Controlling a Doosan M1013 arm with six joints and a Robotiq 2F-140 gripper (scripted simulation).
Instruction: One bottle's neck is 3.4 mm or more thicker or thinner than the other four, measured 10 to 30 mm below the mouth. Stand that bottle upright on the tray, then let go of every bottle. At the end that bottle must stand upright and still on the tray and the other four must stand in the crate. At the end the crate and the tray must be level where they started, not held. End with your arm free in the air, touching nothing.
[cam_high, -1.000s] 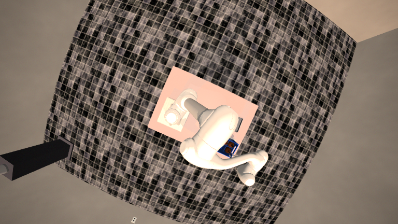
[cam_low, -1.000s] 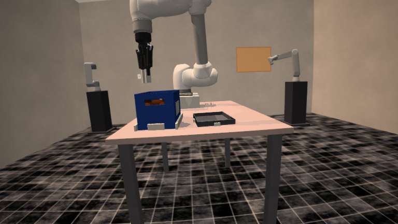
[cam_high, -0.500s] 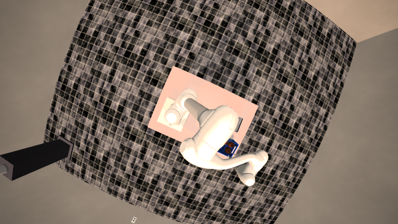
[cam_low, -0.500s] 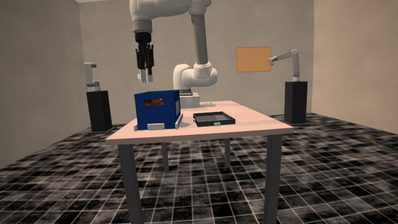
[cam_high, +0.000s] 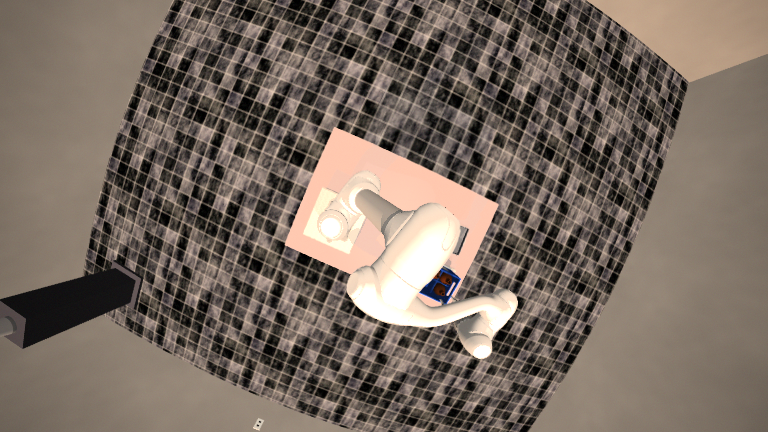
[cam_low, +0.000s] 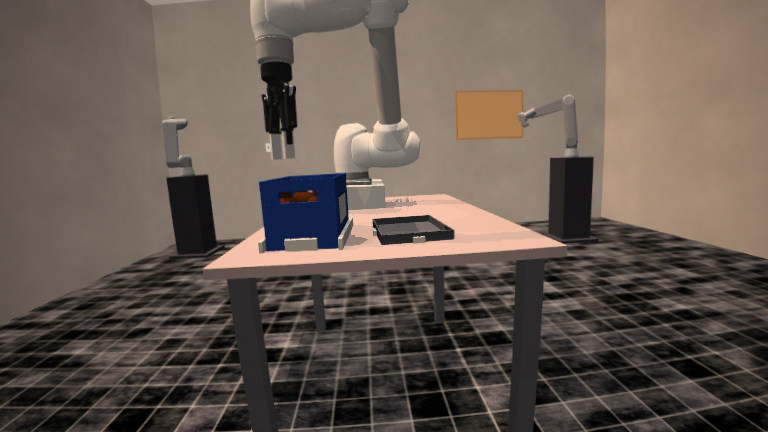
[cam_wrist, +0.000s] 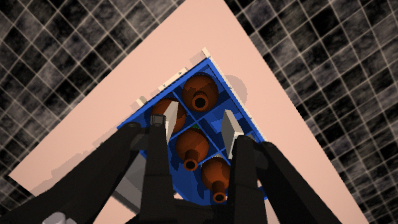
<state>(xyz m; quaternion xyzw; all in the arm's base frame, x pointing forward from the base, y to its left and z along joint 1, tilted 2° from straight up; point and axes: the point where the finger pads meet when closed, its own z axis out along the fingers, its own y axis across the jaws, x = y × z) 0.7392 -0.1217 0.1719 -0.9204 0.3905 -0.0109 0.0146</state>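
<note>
The blue crate is 9 cm behind my hand, 4 cm to the left of it and 17 cm below it. Also, from my hand: dark tray 9 cm behind, 32 cm to the left, 25 cm below; then bottle 18 cm behind, 9 cm to the left, 17 cm below.
</note>
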